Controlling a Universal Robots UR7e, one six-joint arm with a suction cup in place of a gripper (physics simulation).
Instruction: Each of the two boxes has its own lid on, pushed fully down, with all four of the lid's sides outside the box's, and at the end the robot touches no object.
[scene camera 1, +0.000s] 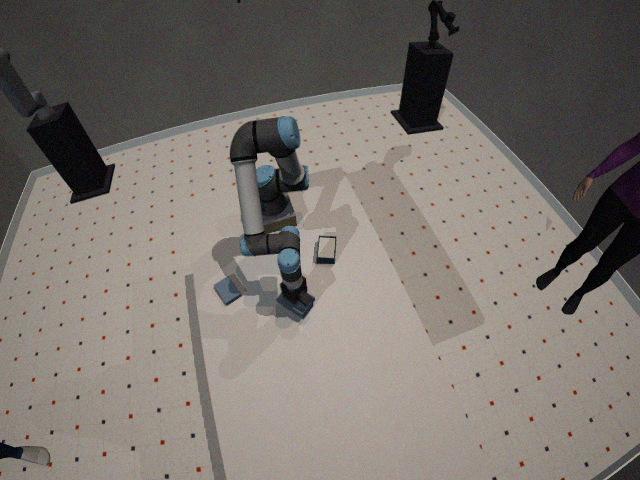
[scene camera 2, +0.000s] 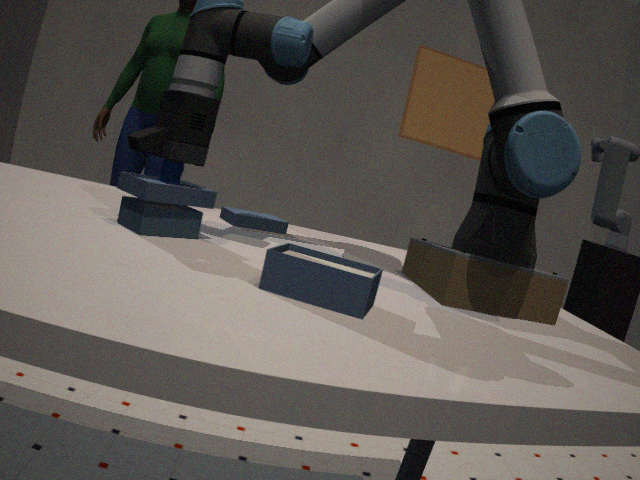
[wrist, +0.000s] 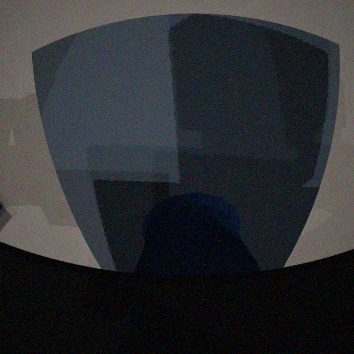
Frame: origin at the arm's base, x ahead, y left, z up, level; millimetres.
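Seen in the pictures: end effector, tool point: (scene camera 2: 167, 189) (wrist: 189, 211); arm's base, origin of the base link: (scene camera 1: 272, 204) (scene camera 2: 493, 258).
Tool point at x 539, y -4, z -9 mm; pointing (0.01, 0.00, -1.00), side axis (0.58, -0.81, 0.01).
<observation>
Pixels of each thing's top centre, then the offset from my tool point to it. Level surfaces: height alone.
- blue-grey lid, middle of its top: (wrist: 200, 234) (scene camera 2: 168, 180) (scene camera 1: 295, 298) dx +2, dy -2, dz +14 mm
- low blue box, middle of its top: (scene camera 2: 162, 204) dx +3, dy +2, dz -23 mm
- taller blue box, middle of its top: (scene camera 2: 327, 259) (scene camera 1: 326, 246) dx -230, dy +200, dz -18 mm
- second lid, middle of its top: (scene camera 2: 254, 214) (scene camera 1: 226, 289) dx -150, dy -289, dz -42 mm
- white table, its level: dz -65 mm
My suction gripper (scene camera 2: 172, 174) (wrist: 192, 220) is shut on a blue-grey lid (scene camera 1: 289, 308) (scene camera 2: 168, 192) (wrist: 115, 100), held by its top. The lid is directly over a low blue box (scene camera 2: 160, 221). In scene camera 2 the lid's underside is close above the box's rim, a thin gap shows at the left, and the lid reaches farther right. Whether they touch is unclear. The taller blue box (scene camera 1: 326, 260) (scene camera 2: 317, 286) stands open with a pale inside. The second lid (scene camera 1: 227, 290) (scene camera 2: 253, 220) lies flat on the table.
The white table (scene camera 2: 155, 320) bears the boxes and lids. The arm's base block (scene camera 1: 281, 223) (scene camera 2: 496, 294) stands behind the taller box. The arm passes above the table. Black pedestals (scene camera 1: 67, 149) (scene camera 1: 426, 82) with other arms stand farther off, and people stand around.
</observation>
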